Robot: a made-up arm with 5 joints.
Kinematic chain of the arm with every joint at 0, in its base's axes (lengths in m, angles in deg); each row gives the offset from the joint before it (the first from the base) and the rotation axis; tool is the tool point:
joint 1: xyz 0 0 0.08 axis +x
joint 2: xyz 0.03 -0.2 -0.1 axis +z
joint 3: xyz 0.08 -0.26 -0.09 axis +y
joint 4: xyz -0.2 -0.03 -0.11 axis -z
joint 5: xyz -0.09 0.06 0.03 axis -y
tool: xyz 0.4 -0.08 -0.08
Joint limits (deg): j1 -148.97..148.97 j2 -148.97..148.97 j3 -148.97..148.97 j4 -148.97..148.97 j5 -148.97..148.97
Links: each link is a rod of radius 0.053 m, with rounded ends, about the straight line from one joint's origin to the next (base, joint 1, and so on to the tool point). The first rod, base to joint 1, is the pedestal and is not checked.
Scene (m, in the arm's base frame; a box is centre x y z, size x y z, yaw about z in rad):
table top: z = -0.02
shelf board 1: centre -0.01 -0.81 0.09 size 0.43 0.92 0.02 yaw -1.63
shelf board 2: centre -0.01 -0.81 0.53 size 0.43 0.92 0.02 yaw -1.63
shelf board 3: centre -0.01 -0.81 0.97 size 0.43 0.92 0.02 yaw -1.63
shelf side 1: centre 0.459 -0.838 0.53 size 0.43 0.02 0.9 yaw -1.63
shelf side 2: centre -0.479 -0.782 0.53 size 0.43 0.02 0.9 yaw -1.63
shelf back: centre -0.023 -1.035 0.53 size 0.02 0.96 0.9 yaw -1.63
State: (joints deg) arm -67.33 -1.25 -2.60 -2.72 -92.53
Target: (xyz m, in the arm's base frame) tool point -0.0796 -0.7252 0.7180
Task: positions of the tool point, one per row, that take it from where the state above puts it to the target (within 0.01 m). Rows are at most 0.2 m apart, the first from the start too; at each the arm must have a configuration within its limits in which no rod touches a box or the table.
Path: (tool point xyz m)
1: -0.2862 -0.7557 0.3471
2: -0.2977 -0.6715 0.3694
3: -0.2950 -0.5797 0.3608
4: -0.2753 -0.4815 0.3301
5: -0.2346 -0.3781 0.2898
6: -0.2195 -0.4386 0.4329
7: -0.1595 -0.4594 0.5848
8: -0.0629 -0.4442 0.7180
9: -0.0707 -0.5162 0.7361
10: -0.0756 -0.5876 0.7429
11: -0.0782 -0.6578 0.7371
12: -0.0796 -0.7252 0.7180

